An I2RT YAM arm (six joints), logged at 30 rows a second.
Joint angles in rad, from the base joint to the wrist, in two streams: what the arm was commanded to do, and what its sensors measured. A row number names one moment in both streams.
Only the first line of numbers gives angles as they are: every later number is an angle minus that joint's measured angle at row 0.
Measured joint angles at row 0:
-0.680 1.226 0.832 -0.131 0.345 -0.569
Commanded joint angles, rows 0 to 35:
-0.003 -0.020 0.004 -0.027 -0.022 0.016
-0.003 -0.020 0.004 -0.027 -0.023 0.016
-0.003 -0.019 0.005 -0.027 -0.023 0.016
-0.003 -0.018 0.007 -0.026 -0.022 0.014
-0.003 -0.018 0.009 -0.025 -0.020 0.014
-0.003 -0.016 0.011 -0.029 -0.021 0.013
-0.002 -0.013 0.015 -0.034 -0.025 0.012
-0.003 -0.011 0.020 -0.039 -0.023 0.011
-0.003 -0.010 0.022 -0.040 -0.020 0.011
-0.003 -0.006 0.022 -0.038 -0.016 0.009
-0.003 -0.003 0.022 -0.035 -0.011 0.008
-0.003 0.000 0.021 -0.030 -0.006 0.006
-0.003 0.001 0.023 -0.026 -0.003 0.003
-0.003 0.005 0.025 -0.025 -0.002 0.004
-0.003 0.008 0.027 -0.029 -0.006 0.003
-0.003 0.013 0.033 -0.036 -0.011 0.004
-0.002 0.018 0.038 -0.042 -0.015 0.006
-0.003 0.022 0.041 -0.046 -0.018 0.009
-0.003 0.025 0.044 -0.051 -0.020 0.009
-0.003 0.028 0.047 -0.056 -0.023 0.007
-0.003 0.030 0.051 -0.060 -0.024 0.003
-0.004 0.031 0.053 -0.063 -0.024 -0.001
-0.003 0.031 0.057 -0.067 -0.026 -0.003
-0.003 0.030 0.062 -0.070 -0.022 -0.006
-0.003 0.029 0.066 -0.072 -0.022 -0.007
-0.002 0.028 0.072 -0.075 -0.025 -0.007
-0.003 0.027 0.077 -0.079 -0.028 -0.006
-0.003 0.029 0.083 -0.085 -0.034 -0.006
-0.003 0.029 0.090 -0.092 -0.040 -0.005
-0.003 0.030 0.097 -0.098 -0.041 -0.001
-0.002 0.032 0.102 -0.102 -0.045 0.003
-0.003 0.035 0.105 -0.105 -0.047 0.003
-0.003 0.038 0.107 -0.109 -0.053 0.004
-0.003 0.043 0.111 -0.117 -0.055 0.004
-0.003 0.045 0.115 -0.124 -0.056 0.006
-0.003 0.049 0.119 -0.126 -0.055 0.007
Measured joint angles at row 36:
0.000 0.031 0.089 -0.079 -0.036 0.000
